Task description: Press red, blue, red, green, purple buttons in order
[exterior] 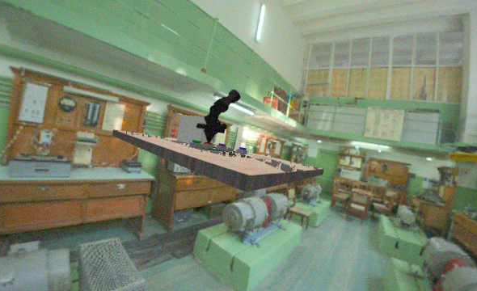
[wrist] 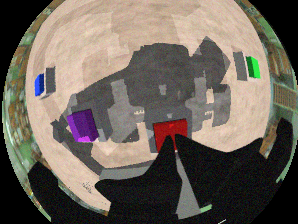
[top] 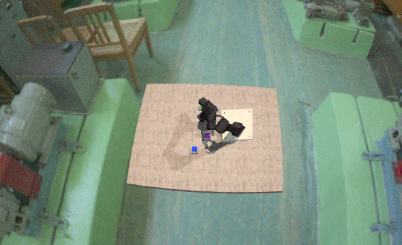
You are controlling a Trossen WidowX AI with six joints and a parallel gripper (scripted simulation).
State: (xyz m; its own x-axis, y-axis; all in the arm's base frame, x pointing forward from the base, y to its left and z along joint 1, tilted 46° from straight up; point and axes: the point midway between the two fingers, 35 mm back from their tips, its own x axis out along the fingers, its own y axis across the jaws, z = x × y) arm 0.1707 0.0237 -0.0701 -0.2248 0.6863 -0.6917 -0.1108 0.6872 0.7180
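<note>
Right now my gripper tip is 1 cm above the red button. Round my gripper tip: blue button: 22 cm to the left, 9 cm ahead; then green button: 15 cm to the right, 9 cm ahead; then purple button: 10 cm to the left, 1 cm ahead.
</note>
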